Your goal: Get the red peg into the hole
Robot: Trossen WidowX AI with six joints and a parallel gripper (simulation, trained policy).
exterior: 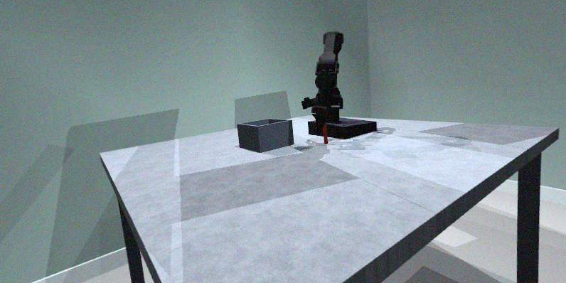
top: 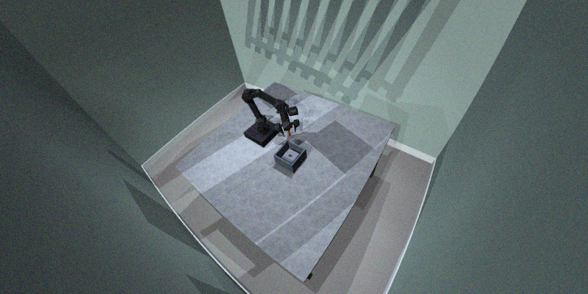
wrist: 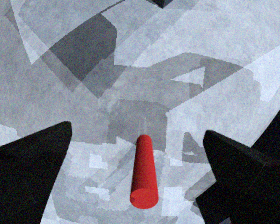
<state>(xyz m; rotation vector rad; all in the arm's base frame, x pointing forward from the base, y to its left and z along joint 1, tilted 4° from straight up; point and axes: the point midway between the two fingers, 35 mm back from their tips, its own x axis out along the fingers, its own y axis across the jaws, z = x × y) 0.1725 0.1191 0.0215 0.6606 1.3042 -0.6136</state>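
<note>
My gripper tip is 20 mm past the red peg, 10 mm to the right of it and 10 mm above it. Round my gripper tip: dark grey box (150 mm ahead, 160 mm to the right, 20 mm below).
</note>
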